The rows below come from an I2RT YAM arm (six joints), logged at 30 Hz.
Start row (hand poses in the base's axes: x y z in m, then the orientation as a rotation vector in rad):
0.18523, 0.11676, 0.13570, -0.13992, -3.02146, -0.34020
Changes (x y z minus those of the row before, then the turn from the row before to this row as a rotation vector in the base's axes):
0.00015, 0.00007, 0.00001, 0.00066, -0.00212, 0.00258
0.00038, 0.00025, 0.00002, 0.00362, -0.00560, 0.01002
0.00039, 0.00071, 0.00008, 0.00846, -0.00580, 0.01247
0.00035, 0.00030, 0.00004, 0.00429, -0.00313, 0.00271
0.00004, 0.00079, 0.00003, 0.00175, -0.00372, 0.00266
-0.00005, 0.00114, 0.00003, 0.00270, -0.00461, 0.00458
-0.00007, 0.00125, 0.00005, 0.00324, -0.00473, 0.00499
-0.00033, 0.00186, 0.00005, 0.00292, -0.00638, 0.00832
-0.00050, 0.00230, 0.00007, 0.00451, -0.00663, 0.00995
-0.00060, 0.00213, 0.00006, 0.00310, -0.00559, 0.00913
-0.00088, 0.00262, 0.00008, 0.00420, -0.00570, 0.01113
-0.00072, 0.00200, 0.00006, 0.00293, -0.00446, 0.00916
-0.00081, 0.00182, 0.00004, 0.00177, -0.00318, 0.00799
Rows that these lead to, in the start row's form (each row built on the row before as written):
0.18538, 0.11683, 0.13571, -0.13569, -3.02332, -0.34134
0.18576, 0.11708, 0.13573, -0.11948, -3.02768, -0.34690
0.18615, 0.11779, 0.13581, -0.09912, -3.03097, -0.35961
0.18650, 0.11809, 0.13585, -0.09424, -3.03298, -0.36638
0.18654, 0.11888, 0.13588, -0.08950, -3.03610, -0.36941
0.18649, 0.12002, 0.13591, -0.08162, -3.03975, -0.37388
0.18642, 0.12127, 0.13596, -0.07305, -3.04334, -0.37916
0.18609, 0.12313, 0.13601, -0.05911, -3.04831, -0.38398
0.18559, 0.12543, 0.13608, -0.04250, -3.05297, -0.39115
0.18499, 0.12756, 0.13614, -0.02735, -3.05689, -0.39608
0.18411, 0.13018, 0.13622, -0.00903, -3.06037, -0.40258
0.18339, 0.13218, 0.13628, 0.00601, -3.06303, -0.40710
0.18258, 0.13400, 0.13632, 0.01898, -3.06475, -0.40975

